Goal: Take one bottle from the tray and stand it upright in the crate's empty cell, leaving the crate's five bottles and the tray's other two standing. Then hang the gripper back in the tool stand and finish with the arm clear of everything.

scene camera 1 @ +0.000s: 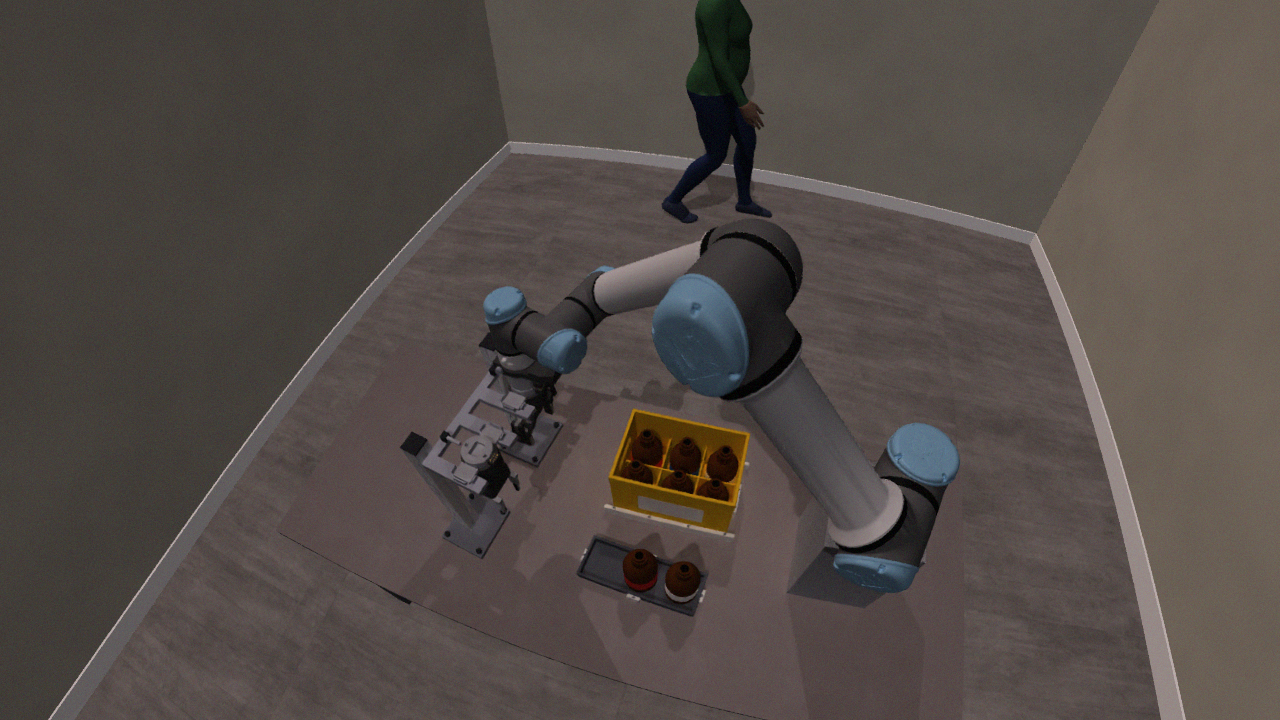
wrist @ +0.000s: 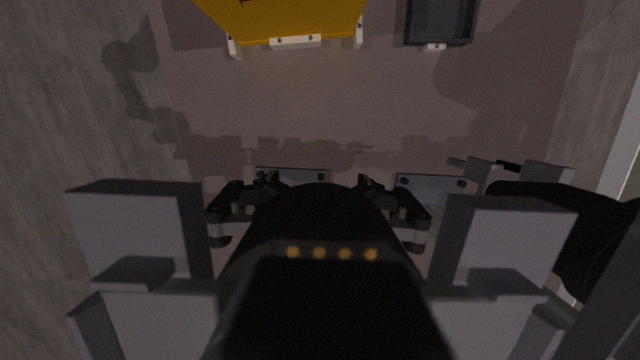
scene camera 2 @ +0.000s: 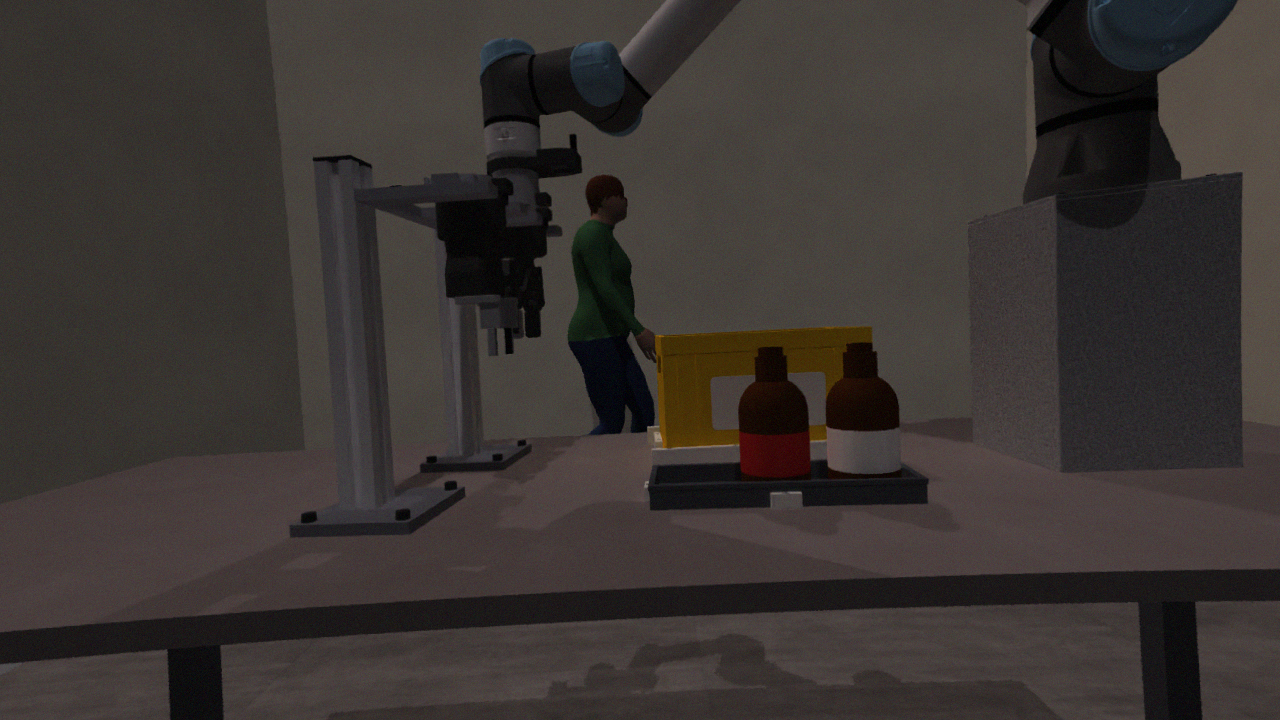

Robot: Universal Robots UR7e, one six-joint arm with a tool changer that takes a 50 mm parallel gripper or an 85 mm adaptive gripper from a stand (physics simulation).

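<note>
My gripper is open and empty. It sits between the fork arms of the tool stand, with the arm's wrist directly above it. Whether it rests fully on the forks I cannot tell. The yellow crate holds upright brown bottles in two rows of three; the front row is partly hidden by its wall. The dark tray holds a red-label bottle and a white-label bottle, both standing. Its left end is empty.
A second, two-finger tool hangs in the neighbouring bay of the stand. The arm's grey pedestal stands at the right. A person in a green top is beyond the table.
</note>
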